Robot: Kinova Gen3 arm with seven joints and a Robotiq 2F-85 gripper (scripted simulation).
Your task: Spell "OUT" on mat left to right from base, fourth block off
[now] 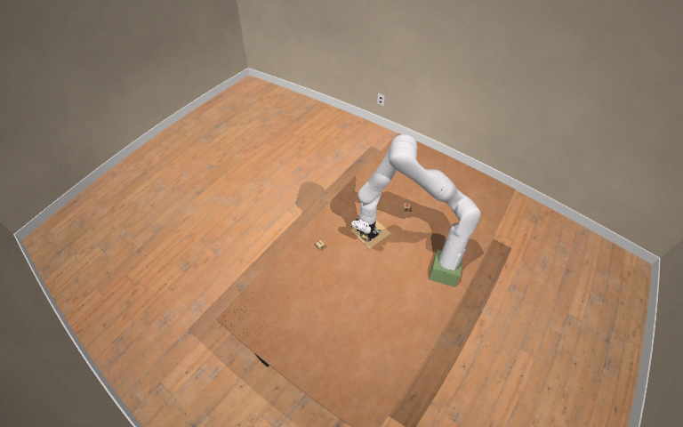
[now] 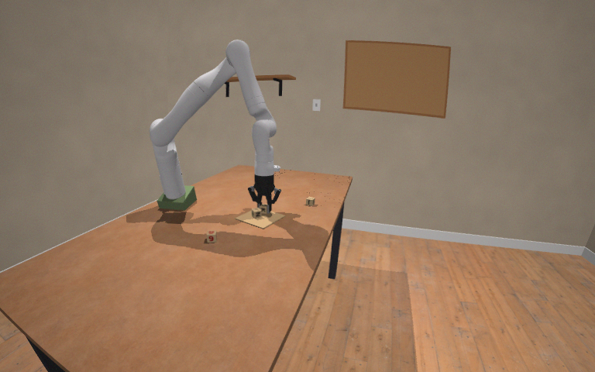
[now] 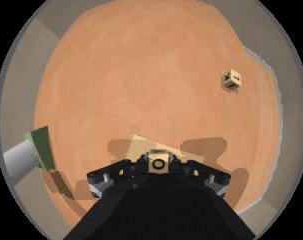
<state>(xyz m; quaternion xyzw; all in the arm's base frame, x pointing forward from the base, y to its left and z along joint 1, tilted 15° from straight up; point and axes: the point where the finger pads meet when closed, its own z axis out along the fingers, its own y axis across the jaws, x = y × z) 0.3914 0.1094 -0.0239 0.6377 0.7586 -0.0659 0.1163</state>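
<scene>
Now: hand right at the letter block. Also, from my hand: tan mat 1 cm ahead, 5 cm to the right, 2 cm below.
</scene>
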